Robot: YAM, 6 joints.
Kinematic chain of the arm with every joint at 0, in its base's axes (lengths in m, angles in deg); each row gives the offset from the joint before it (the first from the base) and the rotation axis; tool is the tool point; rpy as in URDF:
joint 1: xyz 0 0 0.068 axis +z
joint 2: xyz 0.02 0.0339 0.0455 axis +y
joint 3: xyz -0.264 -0.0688 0 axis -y
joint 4: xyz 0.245 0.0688 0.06 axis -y
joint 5: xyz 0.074 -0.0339 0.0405 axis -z
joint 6: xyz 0.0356 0 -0.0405 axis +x
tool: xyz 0 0 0 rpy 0 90 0
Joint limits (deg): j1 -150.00..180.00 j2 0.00..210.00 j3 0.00..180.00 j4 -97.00..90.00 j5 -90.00..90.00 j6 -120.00..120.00
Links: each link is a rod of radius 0.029 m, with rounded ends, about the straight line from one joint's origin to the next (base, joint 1, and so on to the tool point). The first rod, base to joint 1, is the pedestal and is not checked.
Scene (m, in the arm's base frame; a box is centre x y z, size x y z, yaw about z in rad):
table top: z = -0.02
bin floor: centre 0.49 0 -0.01 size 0.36 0.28 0.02 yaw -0.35
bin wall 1: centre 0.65 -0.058 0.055 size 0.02 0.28 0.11 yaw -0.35
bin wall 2: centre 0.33 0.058 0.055 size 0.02 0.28 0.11 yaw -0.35
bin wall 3: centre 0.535 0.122 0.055 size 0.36 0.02 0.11 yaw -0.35
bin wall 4: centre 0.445 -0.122 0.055 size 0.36 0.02 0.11 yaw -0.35
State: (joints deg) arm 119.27 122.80 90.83 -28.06 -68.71 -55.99
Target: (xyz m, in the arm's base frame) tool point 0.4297 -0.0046 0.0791
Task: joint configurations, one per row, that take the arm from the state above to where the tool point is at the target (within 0.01 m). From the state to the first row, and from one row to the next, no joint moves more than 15 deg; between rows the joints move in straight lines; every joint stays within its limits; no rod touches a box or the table.
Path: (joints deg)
1: 105.47 121.92 90.67 -28.28 -68.29 -55.99
2: 91.67 121.05 90.51 -28.51 -67.86 -55.99
3: 77.87 120.17 90.35 -28.73 -67.44 -55.99
4: 64.08 119.29 90.20 -28.95 -67.02 -55.99
5: 50.28 118.42 90.04 -29.18 -66.59 -55.99
6: 36.48 117.54 89.88 -29.40 -66.17 -55.99
7: 22.68 116.66 89.72 -29.63 -65.75 -55.99
8: 8.88 115.79 89.56 -29.85 -65.32 -55.99
9: -4.92 114.91 89.40 -30.07 -64.90 -55.99
10: -4.89 123.75 87.09 -29.43 -64.13 -55.99
11: -4.86 132.60 84.79 -28.78 -63.37 -55.99

